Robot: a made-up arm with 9 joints. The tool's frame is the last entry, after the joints.
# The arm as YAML. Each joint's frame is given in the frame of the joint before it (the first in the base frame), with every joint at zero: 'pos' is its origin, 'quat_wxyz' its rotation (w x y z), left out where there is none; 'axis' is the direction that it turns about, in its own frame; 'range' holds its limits. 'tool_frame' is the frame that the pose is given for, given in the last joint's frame.
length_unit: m
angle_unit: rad
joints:
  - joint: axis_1
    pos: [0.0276, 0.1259, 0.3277]
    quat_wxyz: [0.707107, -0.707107, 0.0, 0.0]
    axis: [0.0, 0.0, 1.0]
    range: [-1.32, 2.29]
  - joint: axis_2
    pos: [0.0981, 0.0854, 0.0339]
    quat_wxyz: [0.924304, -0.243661, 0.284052, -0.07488]
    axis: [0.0, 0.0, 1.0]
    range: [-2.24, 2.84]
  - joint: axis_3
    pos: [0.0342, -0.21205, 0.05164]
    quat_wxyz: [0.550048, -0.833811, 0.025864, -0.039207]
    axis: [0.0, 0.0, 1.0]
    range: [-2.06, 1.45]
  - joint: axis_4
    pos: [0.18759, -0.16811, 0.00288]
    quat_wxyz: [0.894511, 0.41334, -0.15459, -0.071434]
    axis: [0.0, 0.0, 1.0]
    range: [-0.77, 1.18]
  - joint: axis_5
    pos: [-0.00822, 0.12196, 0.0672]
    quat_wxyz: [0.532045, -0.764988, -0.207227, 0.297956]
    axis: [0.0, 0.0, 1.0]
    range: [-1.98, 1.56]
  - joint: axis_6
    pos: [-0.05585, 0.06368, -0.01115]
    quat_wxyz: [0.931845, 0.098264, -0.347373, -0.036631]
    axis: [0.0, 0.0, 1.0]
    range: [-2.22, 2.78]
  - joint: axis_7
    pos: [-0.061, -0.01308, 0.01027]
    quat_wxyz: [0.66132, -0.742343, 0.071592, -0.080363]
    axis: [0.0, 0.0, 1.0]
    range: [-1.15, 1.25]
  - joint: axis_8
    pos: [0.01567, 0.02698, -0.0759]
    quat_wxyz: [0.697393, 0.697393, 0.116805, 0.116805]
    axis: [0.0, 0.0, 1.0]
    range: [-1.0, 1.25]
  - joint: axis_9
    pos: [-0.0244, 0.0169, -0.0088]
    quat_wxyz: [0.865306, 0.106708, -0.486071, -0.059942]
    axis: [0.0, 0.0, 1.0]
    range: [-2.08, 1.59]
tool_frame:
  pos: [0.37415, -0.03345, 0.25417]
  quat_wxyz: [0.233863, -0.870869, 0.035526, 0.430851]
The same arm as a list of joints. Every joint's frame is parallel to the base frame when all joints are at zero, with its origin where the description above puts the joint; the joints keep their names.
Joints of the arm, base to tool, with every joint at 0 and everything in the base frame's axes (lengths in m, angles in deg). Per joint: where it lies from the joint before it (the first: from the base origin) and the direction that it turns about. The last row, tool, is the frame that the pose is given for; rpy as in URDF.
axis_1: offset 0.0276 0.1259 0.3277 axis +y
axis_2: offset 0.0981 0.0339 -0.0854 axis 0.561591 0.719888 -0.407893
axis_3: offset 0.0573 0.125 0.1729 axis -0.142401 -0.779106 -0.610505
axis_4: offset 0.2448 -0.0019 -0.0594 axis -z
axis_5: offset -0.0614 -0.1057 -0.0672 axis -0.912301 -0.3194 0.2563
axis_6: offset -0.0012 0.0734 0.0437 axis -0.947171 0.300391 -0.112397
axis_7: offset 0.0102 0.0563 -0.0269 axis +z
axis_8: offset 0.0204 -0.0236 -0.0759 axis -x
axis_9: offset 0.0088 0.0244 0.0169 axis -0.504696 0.853994 -0.126399
tool: offset -0.4301 0.0224 -0.1422 rpy -49.75 -5.88 -99.58
Joint limits (deg, base to tool): -75.63..131.21 -128.34..162.72 -118.03..83.08 -44.12..67.61 -113.45..89.38 -127.2..159.28 -65.89..71.62 -57.3..71.62 -119.18..91.1

